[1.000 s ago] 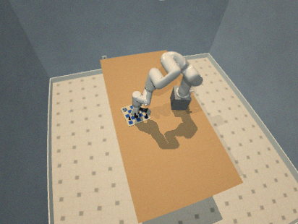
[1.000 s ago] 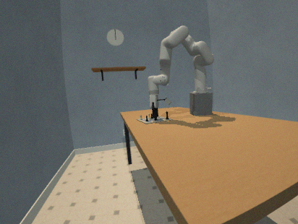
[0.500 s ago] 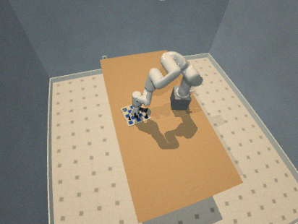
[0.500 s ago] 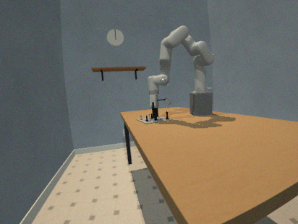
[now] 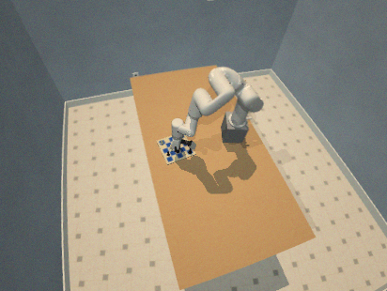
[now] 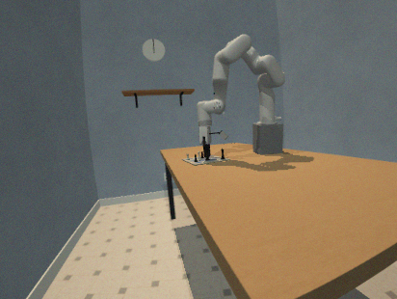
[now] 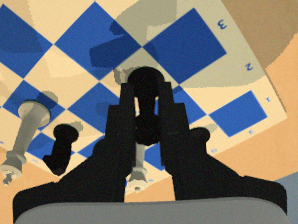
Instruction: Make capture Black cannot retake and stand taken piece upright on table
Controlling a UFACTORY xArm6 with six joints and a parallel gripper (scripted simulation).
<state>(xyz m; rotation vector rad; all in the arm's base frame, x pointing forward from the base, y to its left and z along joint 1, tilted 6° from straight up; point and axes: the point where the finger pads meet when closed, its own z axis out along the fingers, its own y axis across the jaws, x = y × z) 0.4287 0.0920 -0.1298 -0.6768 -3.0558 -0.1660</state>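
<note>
The white piece is 40 mm ahead of my hand, 30 mm to the right of it and 10 mm below it. From my hand the other things lie so: black piece: 70 mm ahead, 20 mm below, 10 mm to the left; chessboard: 40 mm to the right, 40 mm below, 10 mm ahead.
</note>
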